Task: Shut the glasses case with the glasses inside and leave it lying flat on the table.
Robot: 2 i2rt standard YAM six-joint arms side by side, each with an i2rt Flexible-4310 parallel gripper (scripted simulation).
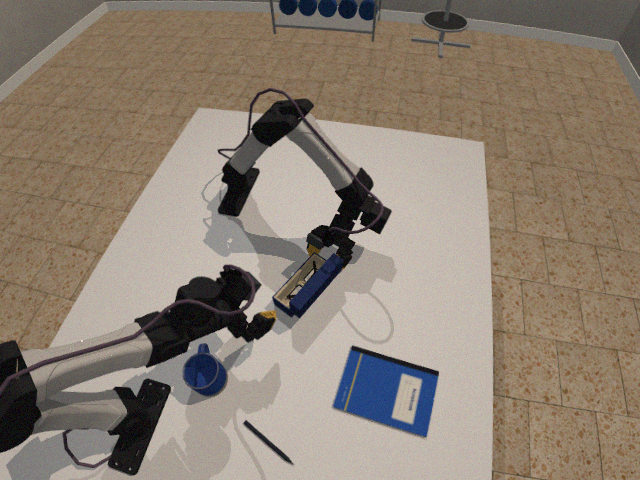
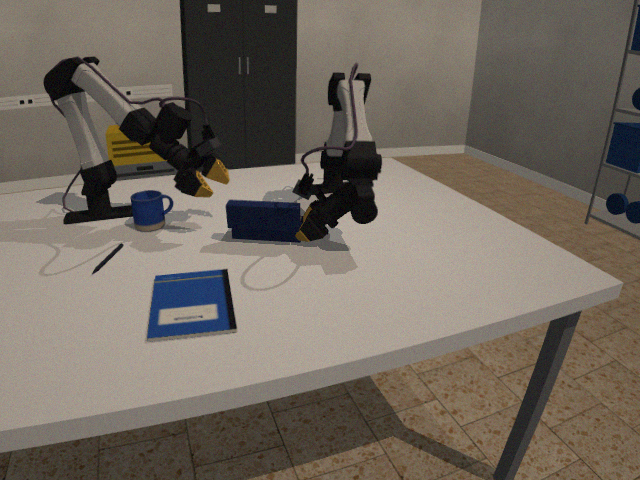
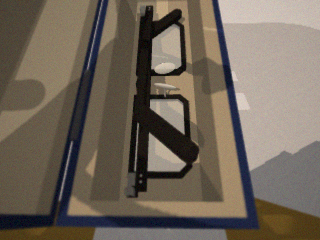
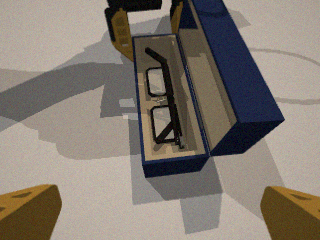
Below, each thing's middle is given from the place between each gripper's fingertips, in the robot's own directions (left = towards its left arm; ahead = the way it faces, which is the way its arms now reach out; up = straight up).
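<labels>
The lid (image 2: 260, 215) is 80 mm to the left of my right hand (image 2: 220, 188), 120 mm ahead of it and 40 mm below it. There is also the glasses case (image 2: 249, 234), and from that same right hand it is 70 mm below, 90 mm to the left and 100 mm ahead.
Taking the glasses case again, I find my left hand (image 2: 298, 233) 8 cm to the left of it, 3 cm below it and 1 cm past it. The lid, counted from my left hand, is 5 cm above, 10 cm to the right and 1 cm ahead.
</labels>
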